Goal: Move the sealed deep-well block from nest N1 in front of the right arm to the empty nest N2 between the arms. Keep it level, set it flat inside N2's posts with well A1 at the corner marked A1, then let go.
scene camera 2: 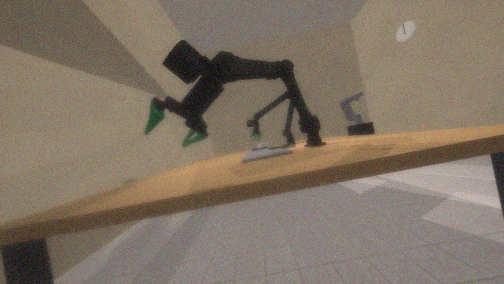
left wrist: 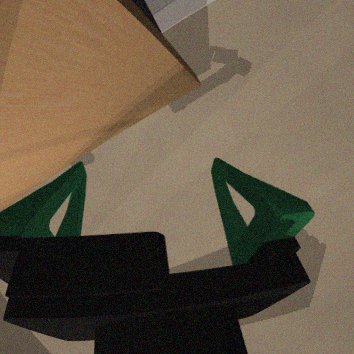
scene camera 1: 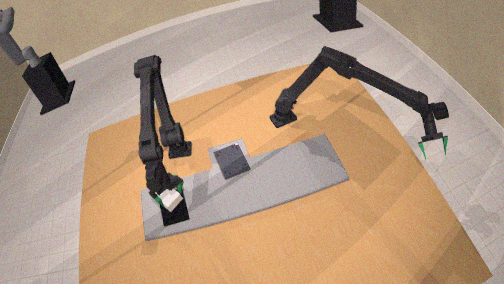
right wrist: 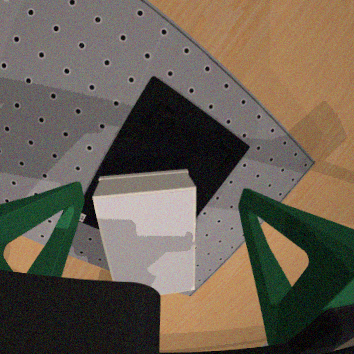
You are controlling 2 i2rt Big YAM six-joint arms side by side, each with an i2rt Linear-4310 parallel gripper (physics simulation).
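Seen in the pictures: left gripper, fingertip midpoint: [scene camera 2: 165,140] [left wrist: 150,165] [scene camera 1: 435,157]; right gripper, fingertip midpoint: [scene camera 2: 256,141] [scene camera 1: 171,199] [right wrist: 162,193]; left arm's base, link origin: [scene camera 2: 314,146] [scene camera 1: 283,118]; right arm's base, link origin: [scene camera 2: 291,144] [scene camera 1: 180,150].
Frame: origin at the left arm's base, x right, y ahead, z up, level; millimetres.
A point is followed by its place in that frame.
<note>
The white block [scene camera 1: 171,200] @[x 642, y 240, z 67 mm] [right wrist: 150,215] @[x 646, y 226, z 68 mm] lies turned out of line with the black base of nest N1 [scene camera 1: 176,217] @[x 653, y 302, z 25 mm] [right wrist: 170,125] @[x 635, y 296, z 25 mm], over its edge in the right wrist view. I cannot tell whether it is level. My right gripper [scene camera 1: 169,194] @[x 632, y 265, z 106 mm] [scene camera 2: 256,137] @[x 632, y 265, z 106 mm] [right wrist: 162,193] @[x 632, y 265, z 106 mm] is open, its fingers on either side of the block with gaps. A small pale tag [right wrist: 82,217] @[x 596, y 171, z 25 mm] shows at the nest's edge. Nest N2 [scene camera 1: 231,161] @[x 331, y 138, z 25 mm] is a dark empty plate with small corner posts. My left gripper [scene camera 1: 435,154] @[x -427, y 663, z 145 mm] [scene camera 2: 165,140] @[x -427, y 663, z 145 mm] [left wrist: 150,165] @[x -427, y 663, z 145 mm] is open and empty, out past the table edge.
A grey perforated board [scene camera 1: 300,162] @[x 63, y 287, z 13 mm] [right wrist: 115,45] @[x 563, y 335, z 13 mm] lies under the nests on the wooden table [scene camera 1: 280,235] @[x 294, y 555, z 0 mm] [scene camera 2: 200,187] @[x -413, y 603, z 0 mm] [left wrist: 75,90] @[x -298, y 768, z 0 mm]. Black pedestals [scene camera 1: 47,82] [scene camera 1: 338,15] stand beyond the table. The arms' bases stand behind the board in scene camera 1.
</note>
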